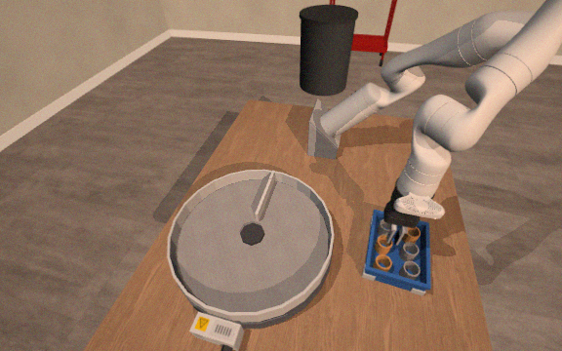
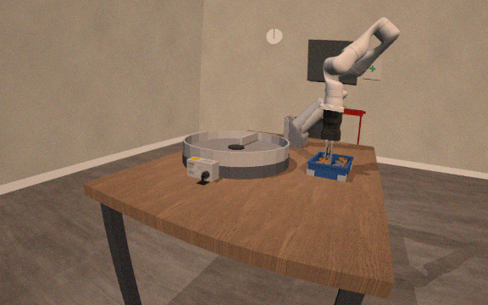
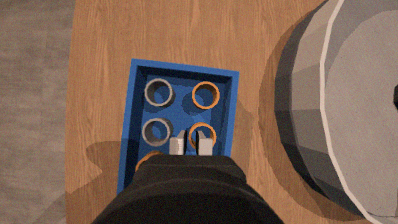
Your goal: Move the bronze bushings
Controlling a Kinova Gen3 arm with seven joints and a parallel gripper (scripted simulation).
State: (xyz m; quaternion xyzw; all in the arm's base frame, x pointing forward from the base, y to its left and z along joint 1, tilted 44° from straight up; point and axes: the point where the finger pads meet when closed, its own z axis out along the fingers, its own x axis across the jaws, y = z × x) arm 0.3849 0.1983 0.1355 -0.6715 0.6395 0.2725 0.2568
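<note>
My gripper is now 5 cm above the blue crate and 2 cm to the right of it. The rest, counted from my hand: grey turntable disc: 36 cm to the right, 8 cm ahead, 2 cm below.
</note>
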